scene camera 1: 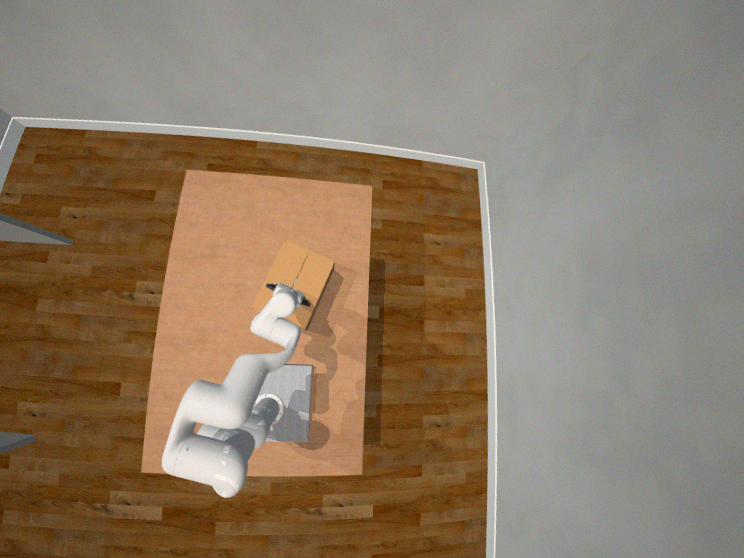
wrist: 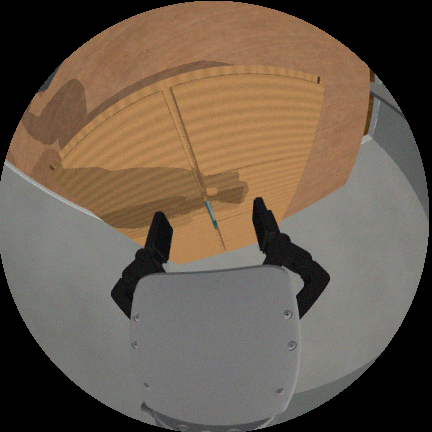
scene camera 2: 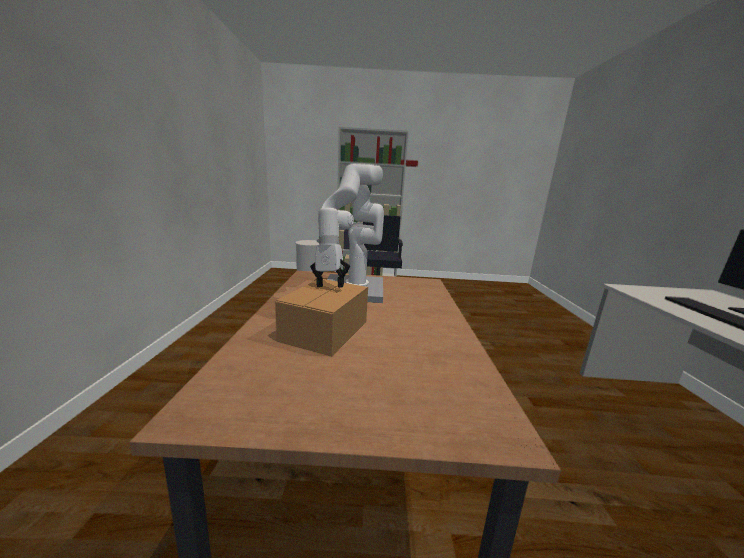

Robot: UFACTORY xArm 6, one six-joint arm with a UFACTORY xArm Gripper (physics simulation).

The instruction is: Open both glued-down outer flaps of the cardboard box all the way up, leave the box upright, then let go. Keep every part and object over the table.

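Places are measured from the arm's base along level axes (x back, y right, z up), in centimetres.
Where they show: gripper, between the fingertips: (wrist: pixel 208 214) (scene camera 2: pixel 330 287); arm's base, origin of its link: (scene camera 1: pixel 268 408) (scene camera 2: pixel 357 283).
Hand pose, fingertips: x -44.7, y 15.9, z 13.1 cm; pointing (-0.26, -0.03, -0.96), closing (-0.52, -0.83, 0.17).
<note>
Each offset is from my fingertips to the top centre of the thing. "pt": to the spot under its first point. Level surfaces: height alone.
The cardboard box @[dz -1.0, dx -3.2, dy +1.7 cm] (scene camera 1: pixel 315 276) (scene camera 2: pixel 303 327) (wrist: pixel 240 122) stands upright on the table. Its two outer flaps lie flat and closed over the top, with a narrow seam between them: in the wrist view, the left flap @[pt dz -1.1, dx +9.9, dy -1.0 cm] (wrist: pixel 112 145) and the right flap @[pt dz -1.1, dx +5.4, dy -8.5 cm] (wrist: pixel 250 100). A thin teal strip @[dz -2.7, dx -2.9, dy +2.1 cm] (wrist: pixel 211 215) shows along the seam between the fingers, and a small pale spot @[pt dz -1.1, dx +1.0, dy -1.7 cm] (wrist: pixel 212 191) lies just beyond it. My gripper (scene camera 1: pixel 289 294) (scene camera 2: pixel 330 285) (wrist: pixel 208 214) is wide open and empty, pointing down close above the top, with one finger on each side of the seam.
The table @[dz -16.7 cm] (scene camera 1: pixel 228 228) (scene camera 2: pixel 360 408) (wrist: pixel 210 30) extends around the box. The arm's grey base plate (scene camera 1: pixel 297 384) (scene camera 2: pixel 375 290) stands on the table behind the box in the second scene view. An office chair (scene camera 2: pixel 384 258) and a bookshelf (scene camera 2: pixel 405 144) stand behind the table.
</note>
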